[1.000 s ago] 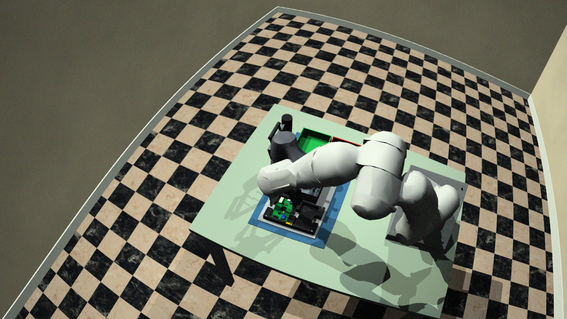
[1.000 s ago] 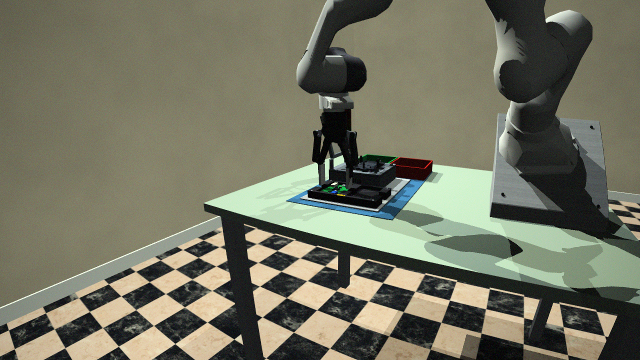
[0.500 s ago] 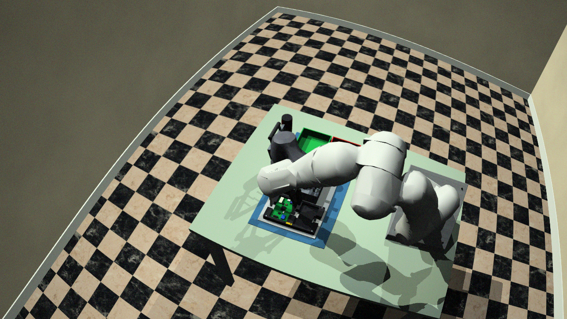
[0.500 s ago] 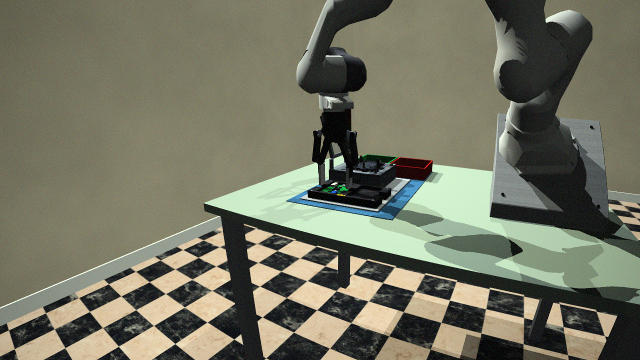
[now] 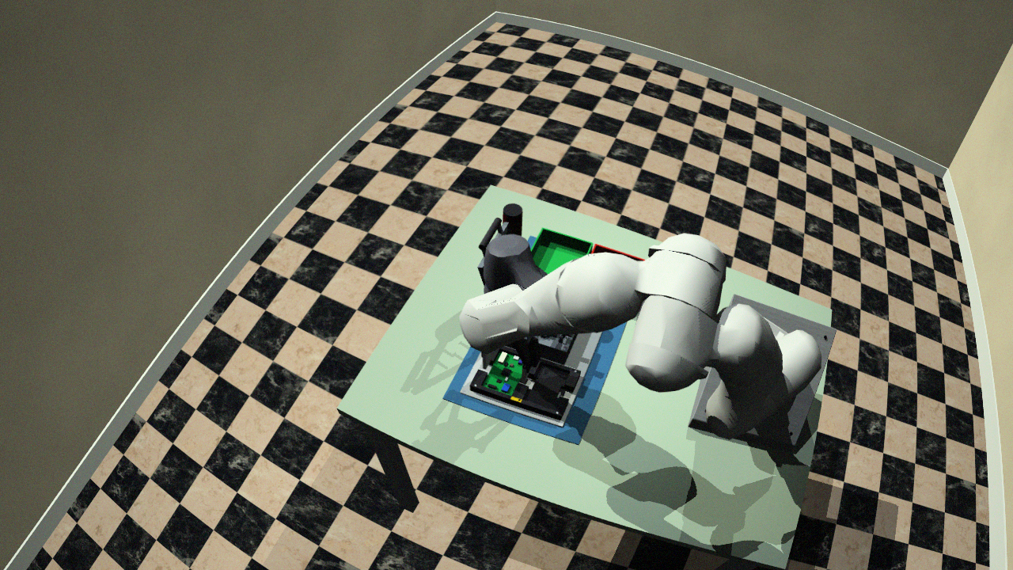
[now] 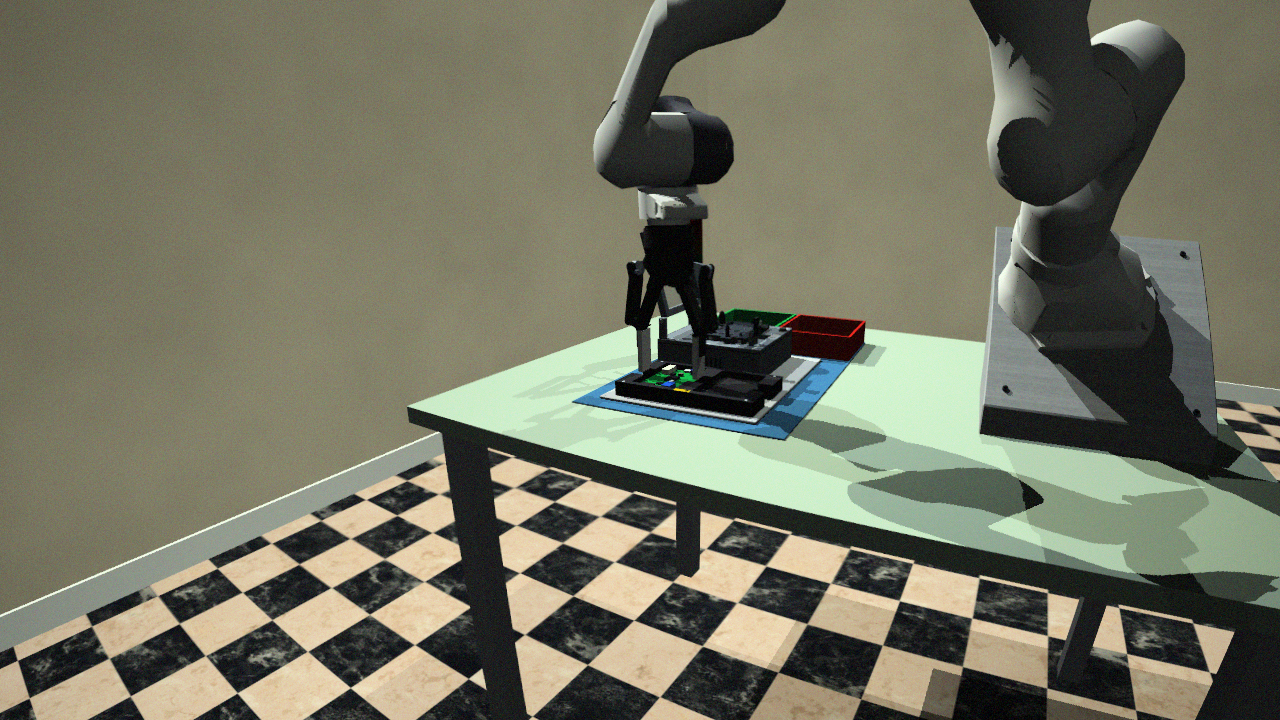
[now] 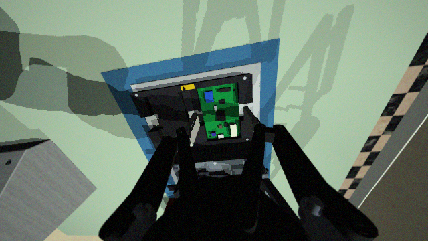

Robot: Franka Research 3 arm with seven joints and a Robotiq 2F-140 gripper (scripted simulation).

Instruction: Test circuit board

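The green circuit board is 3 cm below my hand. The rest, counted from my hand: tester plate: 16 cm to the right, 3 cm behind, 2 cm above; then tester lid: 17 cm to the right, 13 cm above, 9 cm ahead; then green bin: 37 cm to the right, 4 cm below, 1 cm ahead.
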